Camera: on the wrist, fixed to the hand. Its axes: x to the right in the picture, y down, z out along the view.
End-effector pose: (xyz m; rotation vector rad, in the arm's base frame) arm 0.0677 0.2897 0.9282 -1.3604 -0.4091 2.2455
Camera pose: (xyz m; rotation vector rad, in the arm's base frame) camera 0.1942 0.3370 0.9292 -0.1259 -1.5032 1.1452
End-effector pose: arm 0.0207 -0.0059 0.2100 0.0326 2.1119 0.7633
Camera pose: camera -0.0298 -0.1277 0.2391 -1.2308 0.8901 0.1312
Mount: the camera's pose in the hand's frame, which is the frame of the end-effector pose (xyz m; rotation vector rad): -0.0246 -0.0712 -0.1121 -0.4013 -0.6025 -1.5208
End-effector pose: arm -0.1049 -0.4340 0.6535 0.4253 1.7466 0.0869
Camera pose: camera -0.2252 -0.4888 0.6810 -1.1004 1.0305 -0.6926
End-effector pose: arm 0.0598 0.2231 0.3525 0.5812 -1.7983 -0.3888
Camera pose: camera 0.1860 0.1817 0.3281 1.5761 -1.3713 -2.0495
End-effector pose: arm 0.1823 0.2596 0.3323 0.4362 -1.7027 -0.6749
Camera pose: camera 0.2920 0.1977 0.2835 1.3376 -1.4329 -2.3649
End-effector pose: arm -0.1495 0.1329 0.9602 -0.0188 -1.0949 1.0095
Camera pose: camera -0.0210 0.1248 0.9194 0.7269 -1.3900 -0.6228
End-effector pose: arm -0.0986 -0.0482 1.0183 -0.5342 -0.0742 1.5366
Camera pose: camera 0.0078 -0.0994 0.9527 -0.1578 -1.0212 0.1094
